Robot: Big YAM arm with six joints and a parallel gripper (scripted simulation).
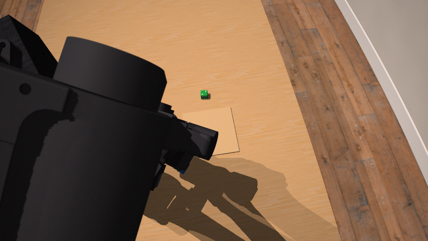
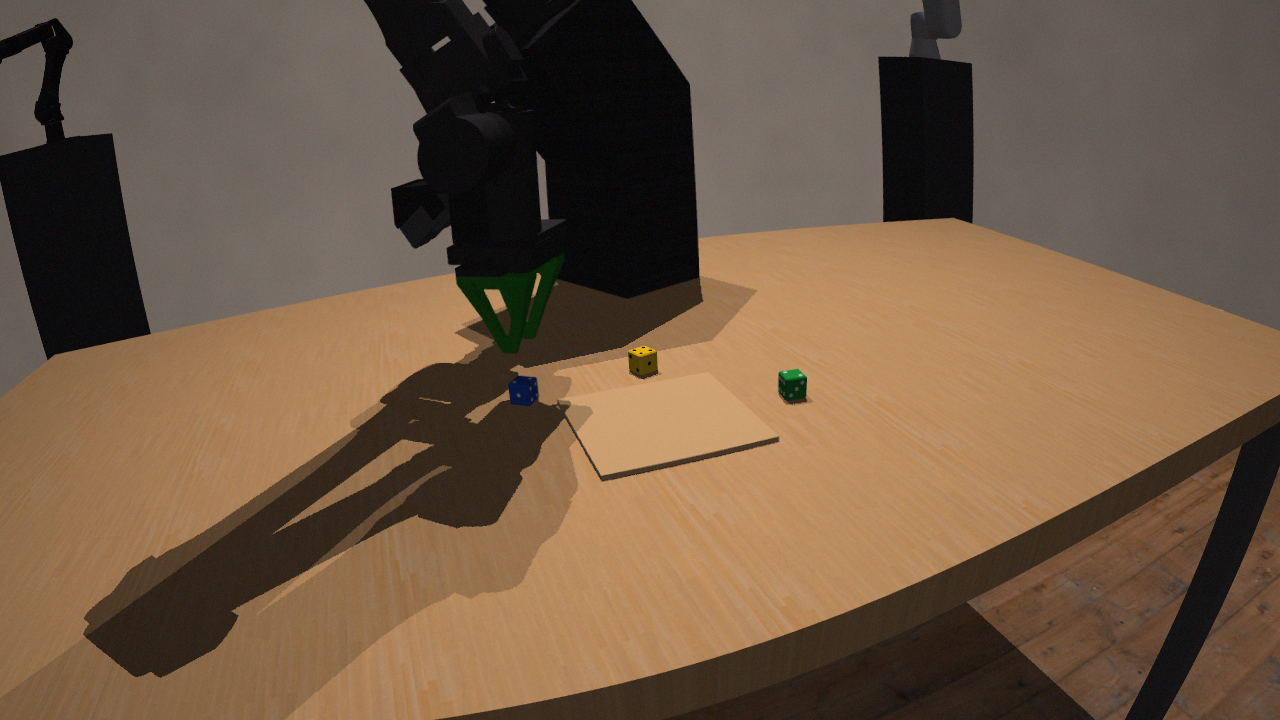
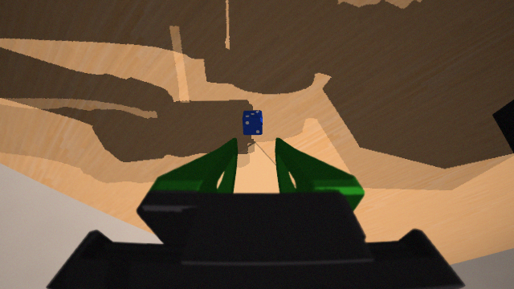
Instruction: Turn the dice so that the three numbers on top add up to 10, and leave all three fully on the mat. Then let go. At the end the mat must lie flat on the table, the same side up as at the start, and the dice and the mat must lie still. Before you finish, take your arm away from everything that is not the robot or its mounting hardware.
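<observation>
My hand is 5 cm above the blue die. Round my hand: green die 21 cm to the left, 9 cm ahead, 5 cm below; then tan mat 9 cm to the left, 9 cm ahead, 6 cm below; then yellow die 12 cm to the left, 5 cm below, 2 cm behind.
</observation>
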